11 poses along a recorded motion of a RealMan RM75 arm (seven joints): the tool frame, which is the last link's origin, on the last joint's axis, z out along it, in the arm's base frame.
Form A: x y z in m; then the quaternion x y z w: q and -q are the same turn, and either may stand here.
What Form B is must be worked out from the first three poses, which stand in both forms.
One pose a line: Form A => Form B
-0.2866 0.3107 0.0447 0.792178 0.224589 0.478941 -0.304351 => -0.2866 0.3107 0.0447 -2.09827 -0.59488 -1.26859
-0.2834 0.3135 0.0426 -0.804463 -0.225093 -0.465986 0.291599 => -0.2834 0.3135 0.0426 -2.14441 -0.60002 -1.24215
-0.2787 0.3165 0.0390 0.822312 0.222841 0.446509 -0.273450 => -0.2787 0.3165 0.0390 -2.21216 -0.59948 -1.20118
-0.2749 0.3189 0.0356 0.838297 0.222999 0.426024 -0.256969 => -0.2749 0.3189 0.0356 -2.27424 -0.60498 -1.15577
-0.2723 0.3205 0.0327 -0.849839 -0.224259 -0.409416 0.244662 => -0.2723 0.3205 0.0327 -2.32025 -0.61228 -1.11780
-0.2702 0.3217 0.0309 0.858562 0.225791 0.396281 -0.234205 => -0.2702 0.3217 0.0309 -2.35687 -0.61983 -1.08785
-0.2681 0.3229 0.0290 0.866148 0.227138 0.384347 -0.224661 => -0.2681 0.3229 0.0290 -2.38964 -0.62666 -1.06039
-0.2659 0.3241 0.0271 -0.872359 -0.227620 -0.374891 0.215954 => -0.2659 0.3241 0.0271 -2.41788 -0.63088 -1.03907
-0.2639 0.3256 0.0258 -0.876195 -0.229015 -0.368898 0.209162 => -0.2639 0.3256 0.0258 -2.43730 -0.63705 -1.02616
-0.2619 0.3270 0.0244 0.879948 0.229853 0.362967 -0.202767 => -0.2619 0.3270 0.0244 -2.45612 -0.64157 -1.01312
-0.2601 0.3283 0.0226 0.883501 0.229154 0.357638 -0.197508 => -0.2601 0.3283 0.0226 -2.47301 -0.64143 -1.00106
